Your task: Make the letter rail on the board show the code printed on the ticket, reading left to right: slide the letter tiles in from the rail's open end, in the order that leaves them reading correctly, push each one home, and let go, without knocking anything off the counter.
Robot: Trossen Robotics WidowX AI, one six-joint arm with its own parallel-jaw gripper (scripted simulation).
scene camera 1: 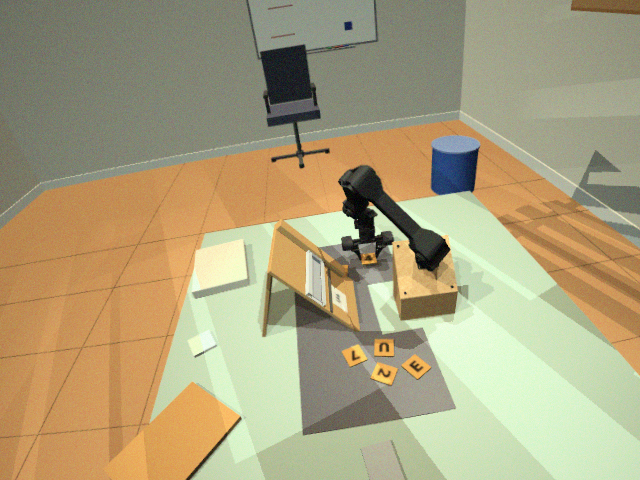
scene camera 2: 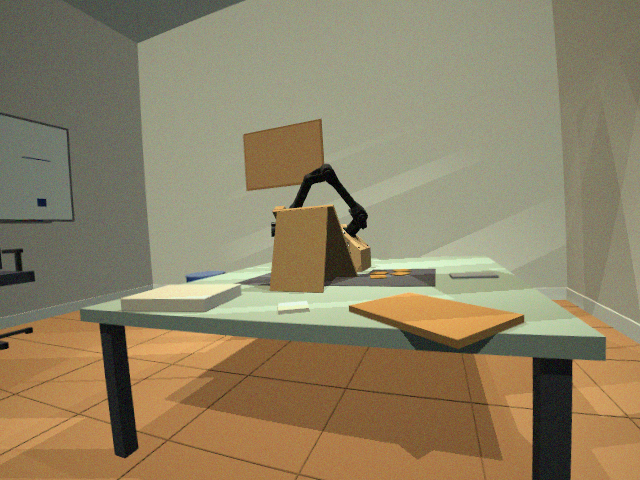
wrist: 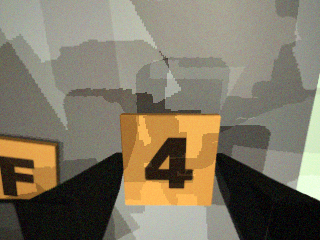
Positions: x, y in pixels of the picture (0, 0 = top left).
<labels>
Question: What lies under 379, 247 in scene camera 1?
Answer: My gripper.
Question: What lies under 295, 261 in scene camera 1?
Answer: A slanted wooden board.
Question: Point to a grey mat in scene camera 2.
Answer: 419, 277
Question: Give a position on an orange panel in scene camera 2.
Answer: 456, 324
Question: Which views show the cream box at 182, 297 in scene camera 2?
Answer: Scene camera 1 and scene camera 2 only.
</labels>
